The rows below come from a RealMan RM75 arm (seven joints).
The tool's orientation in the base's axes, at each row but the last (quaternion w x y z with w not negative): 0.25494, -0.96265, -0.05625, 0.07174; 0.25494, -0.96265, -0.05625, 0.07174; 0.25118, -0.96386, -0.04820, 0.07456; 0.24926, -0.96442, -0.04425, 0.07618; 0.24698, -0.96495, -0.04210, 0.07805; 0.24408, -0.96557, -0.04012, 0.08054
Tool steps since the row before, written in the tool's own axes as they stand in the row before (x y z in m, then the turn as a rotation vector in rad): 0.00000, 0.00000, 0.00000, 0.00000, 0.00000, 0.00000; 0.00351, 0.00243, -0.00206, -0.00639, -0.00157, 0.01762; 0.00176, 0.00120, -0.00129, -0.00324, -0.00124, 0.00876; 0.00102, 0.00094, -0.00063, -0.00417, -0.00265, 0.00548; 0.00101, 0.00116, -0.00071, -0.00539, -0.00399, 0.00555; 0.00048, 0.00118, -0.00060, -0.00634, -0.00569, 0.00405
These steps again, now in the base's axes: 0.00000, 0.00000, 0.00000, 0.00000, 0.00000, 0.00000; 0.00397, -0.00258, 0.00017, -0.00934, 0.00894, -0.01367; 0.00202, -0.00143, 0.00031, -0.00473, 0.00483, -0.00656; 0.00116, -0.00099, -0.00004, -0.00516, 0.00439, -0.00292; 0.00117, -0.00123, -0.00008, -0.00643, 0.00545, -0.00218; 0.00062, -0.00126, -0.00011, -0.00716, 0.00614, 0.00007
